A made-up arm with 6 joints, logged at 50 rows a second.
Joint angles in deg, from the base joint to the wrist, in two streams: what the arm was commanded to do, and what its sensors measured. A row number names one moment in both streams.
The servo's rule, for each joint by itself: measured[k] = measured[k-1] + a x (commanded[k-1-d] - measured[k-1]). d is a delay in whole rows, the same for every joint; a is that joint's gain. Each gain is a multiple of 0.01, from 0.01 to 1. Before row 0 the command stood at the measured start. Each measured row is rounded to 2 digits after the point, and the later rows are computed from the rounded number. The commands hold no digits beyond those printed.
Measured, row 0:
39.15, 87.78, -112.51, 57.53, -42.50, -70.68
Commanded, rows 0 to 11:
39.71, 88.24, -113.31, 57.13, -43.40, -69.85
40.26, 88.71, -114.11, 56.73, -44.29, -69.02
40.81, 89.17, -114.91, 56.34, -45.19, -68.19
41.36, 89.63, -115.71, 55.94, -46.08, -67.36
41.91, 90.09, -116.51, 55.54, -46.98, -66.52
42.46, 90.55, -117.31, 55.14, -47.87, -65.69
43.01, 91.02, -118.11, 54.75, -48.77, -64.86
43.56, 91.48, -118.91, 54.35, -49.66, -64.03
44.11, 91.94, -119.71, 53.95, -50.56, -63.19
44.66, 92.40, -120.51, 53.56, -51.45, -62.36
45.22, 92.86, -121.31, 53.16, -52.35, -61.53
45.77, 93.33, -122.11, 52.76, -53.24, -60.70
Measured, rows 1 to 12:
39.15, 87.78, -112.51, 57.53, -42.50, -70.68
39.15, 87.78, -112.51, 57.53, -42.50, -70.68
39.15, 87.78, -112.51, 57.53, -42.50, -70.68
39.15, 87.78, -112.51, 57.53, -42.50, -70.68
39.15, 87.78, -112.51, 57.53, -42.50, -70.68
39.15, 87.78, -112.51, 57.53, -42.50, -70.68
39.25, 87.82, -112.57, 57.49, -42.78, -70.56
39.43, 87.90, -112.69, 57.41, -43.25, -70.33
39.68, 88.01, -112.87, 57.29, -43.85, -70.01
39.98, 88.16, -113.10, 57.14, -44.54, -69.61
40.33, 88.33, -113.37, 56.96, -45.30, -69.15
40.71, 88.53, -113.69, 56.76, -46.10, -68.63
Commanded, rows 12 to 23:
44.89, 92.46, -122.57, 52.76, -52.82, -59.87
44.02, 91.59, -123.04, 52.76, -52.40, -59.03
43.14, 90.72, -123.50, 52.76, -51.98, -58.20
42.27, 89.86, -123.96, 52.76, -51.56, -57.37
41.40, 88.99, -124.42, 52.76, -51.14, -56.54
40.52, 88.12, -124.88, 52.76, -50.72, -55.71
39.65, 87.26, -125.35, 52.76, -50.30, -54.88
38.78, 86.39, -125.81, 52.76, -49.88, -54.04
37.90, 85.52, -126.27, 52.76, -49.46, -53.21
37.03, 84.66, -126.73, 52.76, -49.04, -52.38
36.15, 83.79, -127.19, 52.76, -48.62, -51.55
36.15, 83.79, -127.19, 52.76, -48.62, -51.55
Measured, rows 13 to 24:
41.12, 88.75, -114.04, 56.54, -46.93, -68.06
41.56, 89.00, -114.43, 56.30, -47.78, -67.46
42.02, 89.26, -114.85, 56.04, -48.64, -66.82
42.50, 89.54, -115.30, 55.77, -49.51, -66.15
42.99, 89.84, -115.78, 55.48, -50.39, -65.46
43.49, 90.15, -116.29, 55.18, -51.27, -64.75
43.74, 90.36, -116.79, 54.91, -51.75, -64.02
43.79, 90.47, -117.29, 54.67, -51.95, -63.27
43.67, 90.49, -117.79, 54.46, -51.96, -62.51
43.42, 90.43, -118.28, 54.27, -51.84, -61.74
43.06, 90.30, -118.77, 54.10, -51.62, -60.96
42.60, 90.10, -119.26, 53.95, -51.34, -60.17

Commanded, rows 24 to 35:
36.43, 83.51, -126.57, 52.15, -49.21, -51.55
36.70, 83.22, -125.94, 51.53, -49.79, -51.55
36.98, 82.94, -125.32, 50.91, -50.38, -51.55
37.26, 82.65, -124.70, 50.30, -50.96, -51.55
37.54, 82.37, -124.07, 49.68, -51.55, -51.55
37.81, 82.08, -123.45, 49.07, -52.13, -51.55
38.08, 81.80, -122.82, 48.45, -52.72, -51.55
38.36, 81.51, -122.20, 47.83, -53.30, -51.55
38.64, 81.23, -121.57, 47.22, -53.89, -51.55
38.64, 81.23, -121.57, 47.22, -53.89, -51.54
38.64, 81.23, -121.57, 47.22, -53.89, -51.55
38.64, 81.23, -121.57, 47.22, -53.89, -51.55
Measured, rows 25 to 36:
42.07, 89.84, -119.75, 53.82, -51.02, -59.38
41.48, 89.53, -120.23, 53.70, -50.67, -58.58
40.84, 89.17, -120.71, 53.60, -50.29, -57.77
40.15, 88.76, -121.19, 53.51, -49.90, -56.96
39.43, 88.31, -121.67, 53.43, -49.50, -56.15
38.84, 87.90, -122.11, 53.36, -49.23, -55.46
38.41, 87.50, -122.47, 53.23, -49.22, -54.87
38.10, 87.11, -122.75, 53.04, -49.40, -54.37
37.90, 86.73, -122.96, 52.81, -49.70, -53.95
37.78, 86.36, -123.10, 52.53, -50.09, -53.59
37.74, 86.00, -123.18, 52.22, -50.54, -53.28
37.75, 85.65, -123.20, 51.87, -51.03, -53.02

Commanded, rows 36 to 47:
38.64, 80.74, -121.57, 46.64, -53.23, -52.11
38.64, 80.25, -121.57, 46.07, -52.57, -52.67
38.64, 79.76, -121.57, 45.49, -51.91, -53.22
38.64, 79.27, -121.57, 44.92, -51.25, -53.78
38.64, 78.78, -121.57, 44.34, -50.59, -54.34
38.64, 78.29, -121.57, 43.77, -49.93, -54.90
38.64, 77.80, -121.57, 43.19, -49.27, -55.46
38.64, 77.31, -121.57, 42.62, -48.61, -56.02
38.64, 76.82, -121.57, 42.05, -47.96, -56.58
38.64, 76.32, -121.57, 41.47, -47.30, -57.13
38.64, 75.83, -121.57, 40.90, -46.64, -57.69
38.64, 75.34, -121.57, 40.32, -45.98, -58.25
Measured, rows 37 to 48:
37.81, 85.30, -123.17, 51.49, -51.55, -52.80
37.91, 84.96, -123.09, 51.09, -52.09, -52.61
38.04, 84.62, -122.97, 50.66, -52.65, -52.45
38.15, 84.31, -122.86, 50.28, -53.03, -52.31
38.24, 84.03, -122.76, 49.94, -53.30, -52.20
38.31, 83.78, -122.66, 49.64, -53.48, -52.10
38.37, 83.51, -122.57, 49.31, -53.40, -52.10
38.42, 83.22, -122.49, 48.95, -53.14, -52.19
38.46, 82.91, -122.42, 48.57, -52.76, -52.34
38.49, 82.58, -122.35, 48.17, -52.29, -52.56
38.52, 82.24, -122.29, 47.75, -51.76, -52.83
38.54, 81.88, -122.23, 47.31, -51.19, -53.14

